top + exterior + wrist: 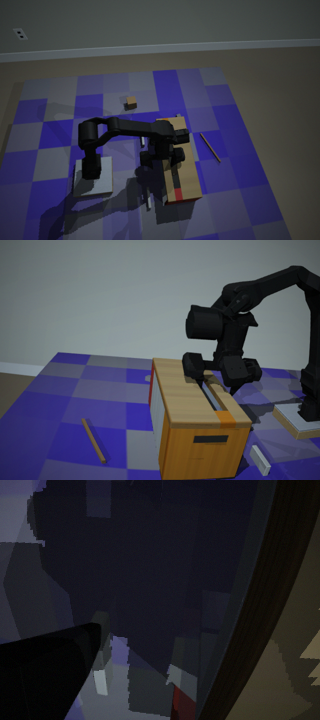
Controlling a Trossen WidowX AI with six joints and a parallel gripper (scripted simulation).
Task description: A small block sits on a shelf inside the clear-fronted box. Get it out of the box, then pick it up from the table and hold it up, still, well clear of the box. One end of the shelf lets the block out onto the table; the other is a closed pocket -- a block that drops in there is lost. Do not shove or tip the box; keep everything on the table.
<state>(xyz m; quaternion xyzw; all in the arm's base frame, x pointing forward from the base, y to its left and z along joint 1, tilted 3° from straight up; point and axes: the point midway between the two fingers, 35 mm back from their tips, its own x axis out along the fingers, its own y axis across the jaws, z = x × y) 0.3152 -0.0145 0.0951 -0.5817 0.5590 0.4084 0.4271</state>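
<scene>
The long wooden box lies 3 cm ahead of my gripper tip, 4 cm to the left of it and 2 cm below it. From my gripper tip the other things lie so: thin wooden stick 28 cm ahead, 11 cm to the left, 8 cm below.
</scene>
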